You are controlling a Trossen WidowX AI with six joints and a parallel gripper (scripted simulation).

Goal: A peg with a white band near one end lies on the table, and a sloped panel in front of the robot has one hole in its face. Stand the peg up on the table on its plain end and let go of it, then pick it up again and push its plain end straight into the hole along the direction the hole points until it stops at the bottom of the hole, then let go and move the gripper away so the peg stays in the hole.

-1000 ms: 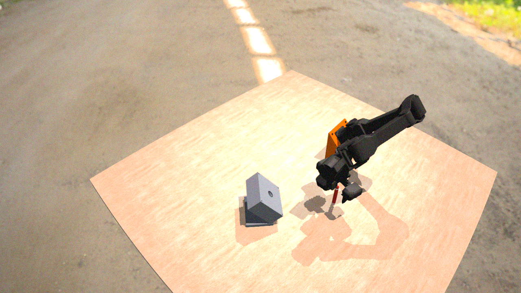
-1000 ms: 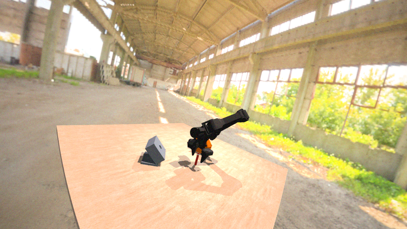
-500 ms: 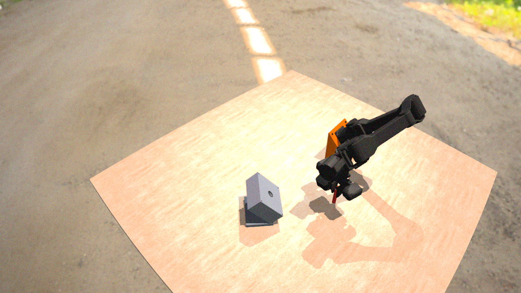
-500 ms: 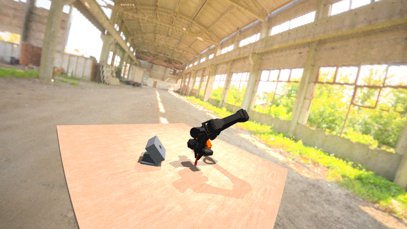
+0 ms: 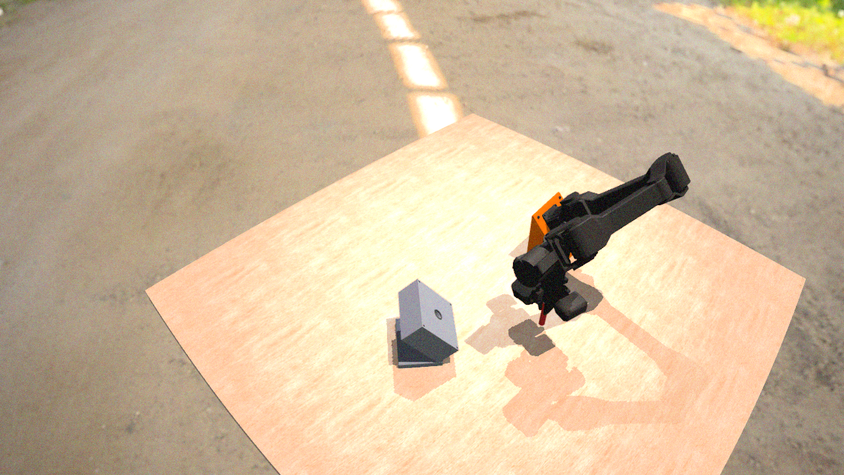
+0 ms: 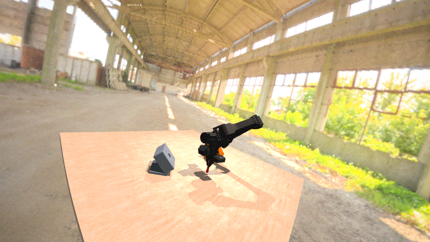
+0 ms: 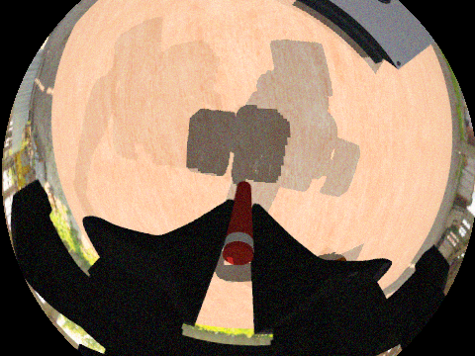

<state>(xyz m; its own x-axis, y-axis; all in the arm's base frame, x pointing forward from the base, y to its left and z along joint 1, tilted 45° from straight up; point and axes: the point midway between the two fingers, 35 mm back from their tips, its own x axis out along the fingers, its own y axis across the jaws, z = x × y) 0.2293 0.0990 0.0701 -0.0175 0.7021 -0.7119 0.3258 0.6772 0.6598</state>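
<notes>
Right now the grey sloped panel is 19 cm ahead of my gripper tip, 16 cm to the right of it and 2 cm above it. Also, from my gripper tip: red peg 2 cm above.
</notes>
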